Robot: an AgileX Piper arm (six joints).
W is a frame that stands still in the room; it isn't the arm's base.
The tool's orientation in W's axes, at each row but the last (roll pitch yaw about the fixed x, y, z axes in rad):
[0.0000 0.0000 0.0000]
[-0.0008 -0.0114 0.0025]
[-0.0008 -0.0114 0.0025]
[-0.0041 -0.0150 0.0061]
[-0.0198 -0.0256 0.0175]
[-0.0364 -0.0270 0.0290]
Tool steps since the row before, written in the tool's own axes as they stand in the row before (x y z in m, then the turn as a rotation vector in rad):
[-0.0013 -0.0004 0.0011 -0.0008 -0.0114 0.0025]
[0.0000 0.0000 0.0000 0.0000 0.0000 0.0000]
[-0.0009 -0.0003 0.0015 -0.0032 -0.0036 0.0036]
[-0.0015 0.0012 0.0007 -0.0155 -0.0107 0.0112]
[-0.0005 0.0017 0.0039 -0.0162 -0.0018 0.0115]
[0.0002 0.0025 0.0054 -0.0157 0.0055 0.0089]
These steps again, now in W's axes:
[-0.0013 -0.0004 0.0011 -0.0008 -0.0114 0.0025]
[0.0000 0.0000 0.0000 0.0000 0.0000 0.0000]
[-0.0009 -0.0003 0.0015 -0.0032 -0.0036 0.0036]
[-0.0015 0.0012 0.0007 -0.0156 -0.0107 0.0110]
[-0.0006 0.0018 0.0039 -0.0165 -0.0019 0.0111]
[0.0000 0.0027 0.0053 -0.0161 0.0054 0.0083]

